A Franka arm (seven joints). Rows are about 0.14 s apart.
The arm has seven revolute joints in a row. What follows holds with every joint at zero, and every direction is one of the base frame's.
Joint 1 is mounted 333.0 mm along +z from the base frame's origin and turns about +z.
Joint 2 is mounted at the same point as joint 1 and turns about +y.
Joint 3 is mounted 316.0 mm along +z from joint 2 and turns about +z.
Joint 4 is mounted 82.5 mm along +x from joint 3 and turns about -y.
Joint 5 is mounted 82.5 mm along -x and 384.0 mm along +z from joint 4 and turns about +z.
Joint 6 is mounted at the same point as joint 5 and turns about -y.
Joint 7 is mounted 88.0 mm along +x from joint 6 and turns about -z.
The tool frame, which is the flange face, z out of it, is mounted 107.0 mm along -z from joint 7; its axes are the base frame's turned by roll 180.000, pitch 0.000 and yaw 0.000 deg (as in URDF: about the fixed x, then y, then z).
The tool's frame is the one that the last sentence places.
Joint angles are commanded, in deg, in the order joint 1, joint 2, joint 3, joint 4, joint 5, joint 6, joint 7. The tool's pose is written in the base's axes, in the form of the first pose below.
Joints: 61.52 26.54 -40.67 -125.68 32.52 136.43 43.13
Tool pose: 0.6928, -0.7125, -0.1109, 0.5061; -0.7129, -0.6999, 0.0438, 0.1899; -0.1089, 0.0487, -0.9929, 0.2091; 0, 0, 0, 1
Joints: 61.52 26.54 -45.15 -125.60 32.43 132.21 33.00
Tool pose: 0.7620, -0.6301, -0.1492, 0.5136; -0.6319, -0.7740, 0.0413, 0.1534; -0.1415, 0.0629, -0.9879, 0.2170; 0, 0, 0, 1
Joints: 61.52 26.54 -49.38 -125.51 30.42 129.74 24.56
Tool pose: 0.8238, -0.5430, -0.1631, 0.5211; -0.5481, -0.8362, 0.0157, 0.1177; -0.1449, 0.0764, -0.9865, 0.2274; 0, 0, 0, 1
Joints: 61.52 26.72 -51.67 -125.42 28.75 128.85 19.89
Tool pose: 0.8581, -0.4858, -0.1662, 0.5249; -0.4940, -0.8694, -0.0091, 0.0977; -0.1401, 0.0899, -0.9861, 0.2331; 0, 0, 0, 1
